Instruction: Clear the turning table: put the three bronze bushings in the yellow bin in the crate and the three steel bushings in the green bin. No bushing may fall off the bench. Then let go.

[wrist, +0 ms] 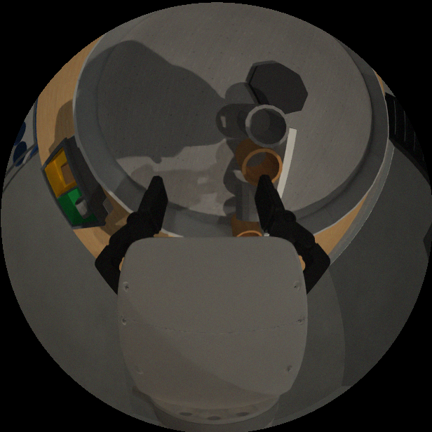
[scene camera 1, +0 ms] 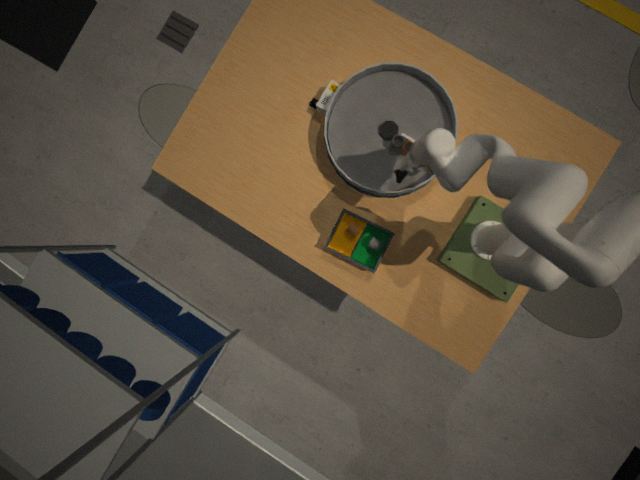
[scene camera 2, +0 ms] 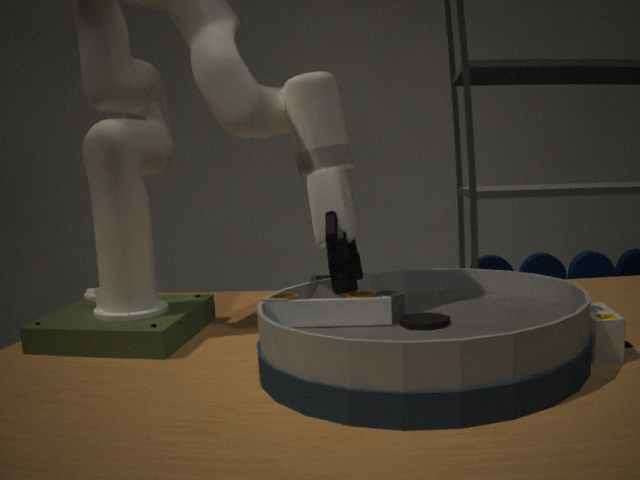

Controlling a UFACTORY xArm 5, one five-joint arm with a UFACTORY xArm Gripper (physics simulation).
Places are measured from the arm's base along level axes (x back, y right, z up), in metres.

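Pixels of known places: gripper, fingertip midpoint: (scene camera 2: 349, 286); arm's base, link origin: (scene camera 1: 489, 240) (scene camera 2: 131, 312).
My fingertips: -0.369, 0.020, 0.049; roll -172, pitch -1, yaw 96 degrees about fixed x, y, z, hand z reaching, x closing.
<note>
For each thing: its top centre in the pictures, then the offset to it from my fingertips, as dx, dy, dz. "spot": a spot on its surface instead.
- dark flat disc, top centre: (scene camera 2: 425, 318) (scene camera 1: 389, 130) -0.109, +0.057, -0.032
- white box, surface spot: (scene camera 2: 607, 338) spot: -0.343, +0.079, -0.058
The grey turning table (scene camera 1: 356, 113) (scene camera 2: 465, 361) (wrist: 185, 40) bears a row of upright bushings along a white wall (scene camera 2: 336, 312) (wrist: 287, 165). A steel bushing (scene camera 1: 397, 140) (wrist: 266, 135) stands at the inner end, beside a bronze bushing (scene camera 1: 407, 147) (wrist: 274, 165). Another bronze bushing (wrist: 249, 233) is partly hidden by the gripper body; grey between the bronzes looks like steel. My gripper (scene camera 2: 344, 289) (wrist: 210, 185) is open and empty, low over the turning table, one fingertip overlapping the row in the wrist view. The yellow bin (scene camera 1: 338, 241) holds a bronze bushing (scene camera 1: 354, 228) (wrist: 68, 174); the green bin (scene camera 1: 363, 254) holds a steel bushing (scene camera 1: 374, 243) (wrist: 81, 205).
A dark flat disc (scene camera 1: 388, 129) (scene camera 2: 424, 320) (wrist: 278, 88) lies beyond the row's inner end. The turning table has a raised rim. A white box (scene camera 1: 327, 95) (scene camera 2: 607, 338) sits against its outside. The green base plate (scene camera 1: 465, 248) (scene camera 2: 180, 330) carries the arm.
</note>
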